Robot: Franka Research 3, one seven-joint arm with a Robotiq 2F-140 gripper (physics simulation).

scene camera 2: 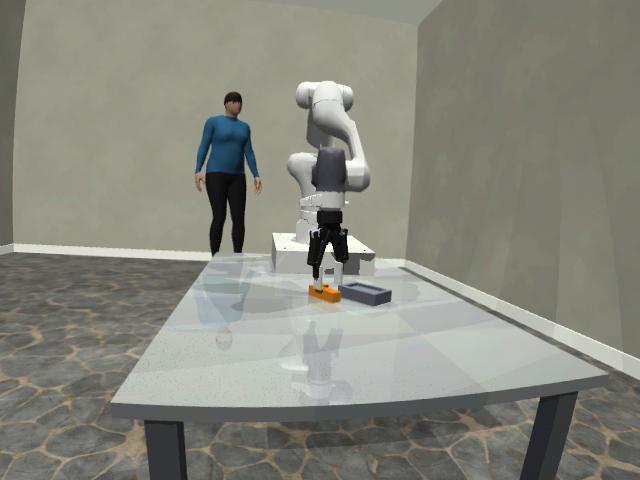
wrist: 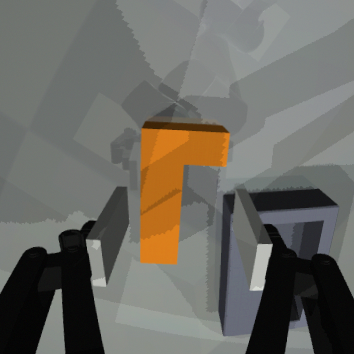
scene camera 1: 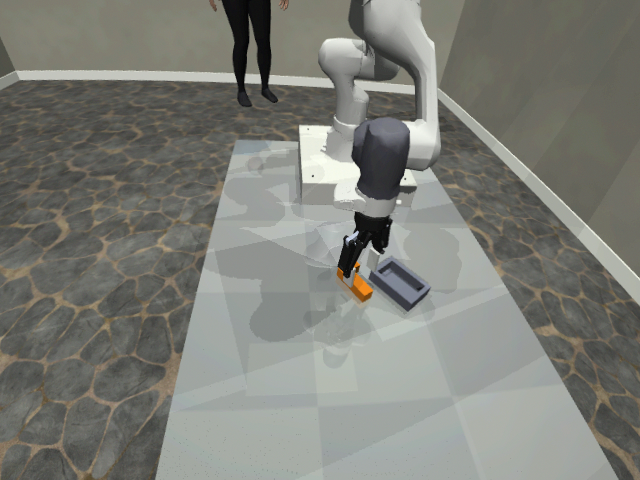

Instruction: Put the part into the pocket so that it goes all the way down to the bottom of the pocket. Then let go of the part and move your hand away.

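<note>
The part, an orange L-shaped block [scene camera 1: 364, 292] [scene camera 2: 331, 296] [wrist: 161, 200], lies flat on the table. In the wrist view its long leg points down the picture and its short leg points right. The pocket is a recess in a grey-blue rectangular block [scene camera 1: 413, 300] [scene camera 2: 383, 297] [wrist: 234, 280], which stands close to the right of the part and apart from it. My gripper [scene camera 1: 361, 269] [scene camera 2: 328, 281] [wrist: 180, 206] is open and partly narrowed, with a finger on each side of the long leg and gaps between. The right finger hides some of the pocket block in the wrist view.
The glossy grey table [scene camera 1: 382, 434] [scene camera 2: 361, 361] carries the arm's white base [scene camera 1: 330, 173] [scene camera 2: 289, 258] at its far end, behind the gripper. A person [scene camera 1: 250, 46] [scene camera 2: 226, 149] stands beyond the table at the back left.
</note>
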